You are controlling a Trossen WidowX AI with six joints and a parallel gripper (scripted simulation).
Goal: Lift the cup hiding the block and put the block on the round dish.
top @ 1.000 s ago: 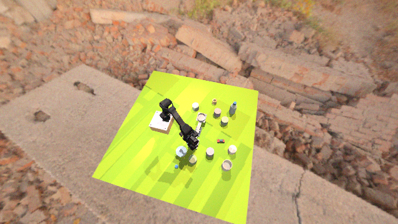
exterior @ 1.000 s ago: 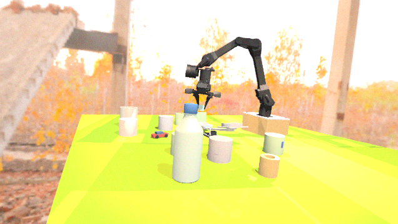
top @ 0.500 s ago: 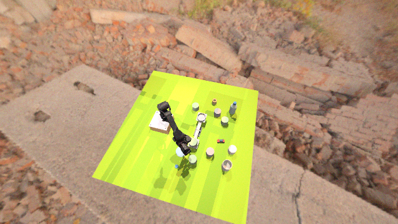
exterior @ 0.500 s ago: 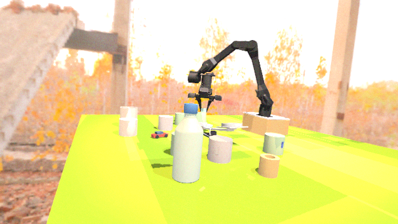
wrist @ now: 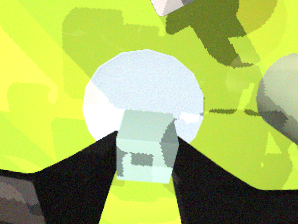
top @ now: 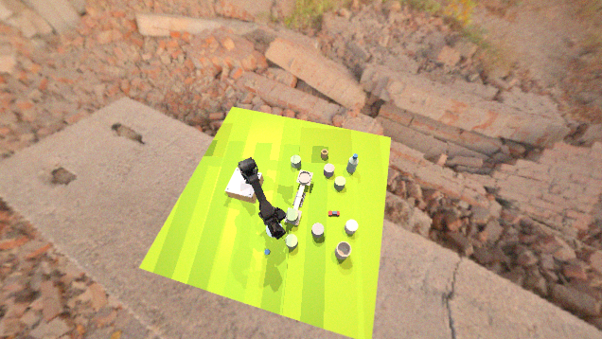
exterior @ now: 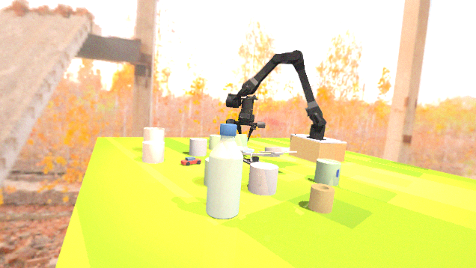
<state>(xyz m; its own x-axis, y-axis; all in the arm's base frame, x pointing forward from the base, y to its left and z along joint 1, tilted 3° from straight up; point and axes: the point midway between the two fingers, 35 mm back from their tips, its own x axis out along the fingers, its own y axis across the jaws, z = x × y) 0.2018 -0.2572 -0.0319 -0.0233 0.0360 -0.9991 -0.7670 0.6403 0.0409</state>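
The pale blue round dish is 40 mm below my gripper tip. The rest, counted from my gripper tip: balance beam (110 mm ahead, 220 mm to the left, 10 mm below); then pale grey-green block (10 mm above); then small red toy car (340 mm ahead, 160 mm to the left, 30 mm below).
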